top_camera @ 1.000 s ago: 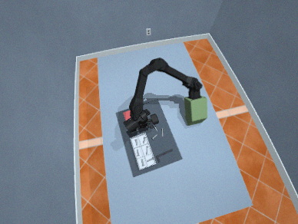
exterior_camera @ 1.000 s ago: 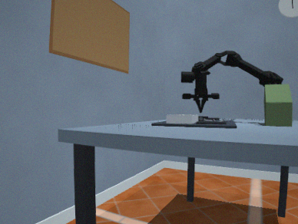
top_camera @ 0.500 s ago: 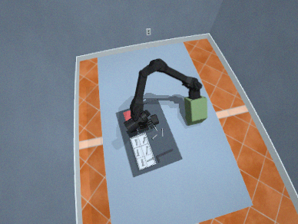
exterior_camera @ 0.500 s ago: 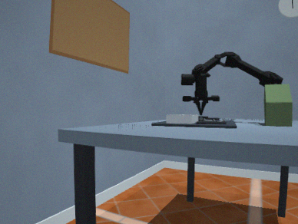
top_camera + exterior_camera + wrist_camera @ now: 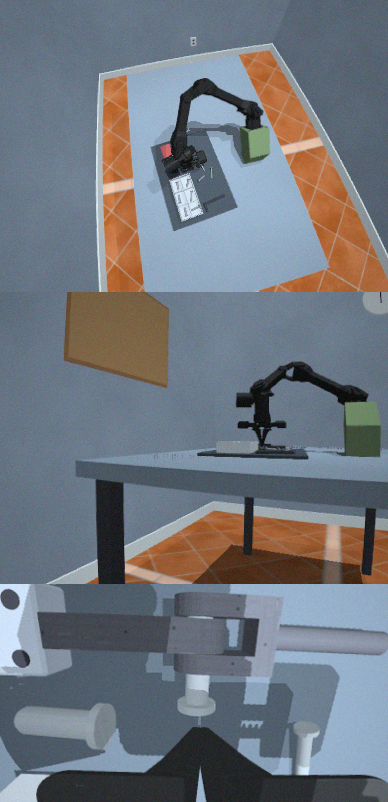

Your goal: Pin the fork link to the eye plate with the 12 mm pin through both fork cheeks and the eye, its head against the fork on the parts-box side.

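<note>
The eye plate lies 2 cm ahead of my hand, 5 cm to the right of it and 4 cm below it. Round my hand: thick headed pin 8 cm ahead, 4 cm below; dark mat 5 cm to the left, 5 cm below; thin headed pin 7 cm behind, 2 cm to the left, 4 cm below.
</note>
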